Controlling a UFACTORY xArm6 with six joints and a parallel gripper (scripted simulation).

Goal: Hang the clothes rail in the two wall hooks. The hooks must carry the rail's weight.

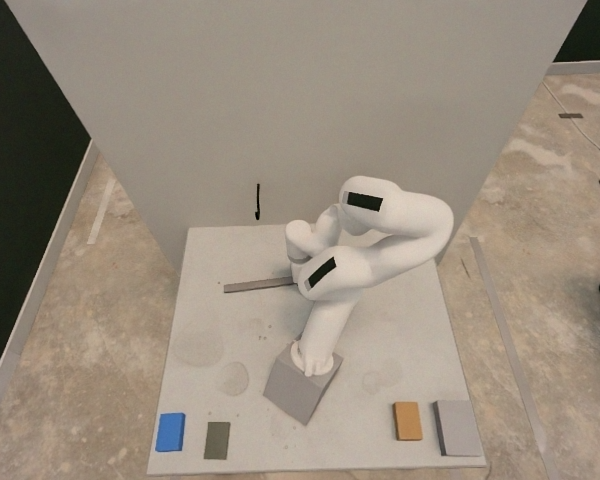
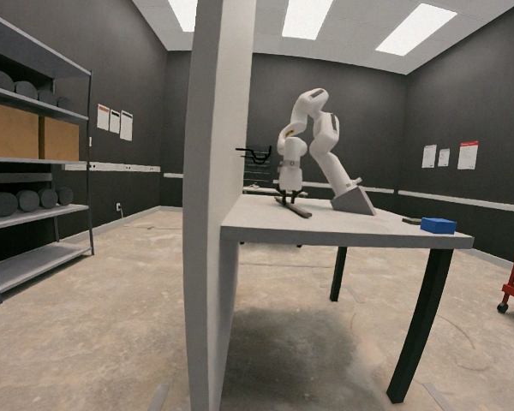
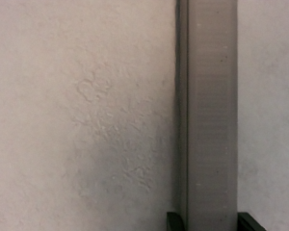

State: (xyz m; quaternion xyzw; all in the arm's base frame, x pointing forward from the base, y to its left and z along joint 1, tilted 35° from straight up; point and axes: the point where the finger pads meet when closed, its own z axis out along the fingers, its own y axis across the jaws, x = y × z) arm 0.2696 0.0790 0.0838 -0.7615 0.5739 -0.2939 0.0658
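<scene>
Now: hand 1 cm above the clothes rail. Round my hand: orange block: 42 cm behind, 32 cm to the right; then dark grey block: 50 cm behind, 19 cm to the left, 2 cm below; then wall panel: 40 cm above, 27 cm ahead.
</scene>
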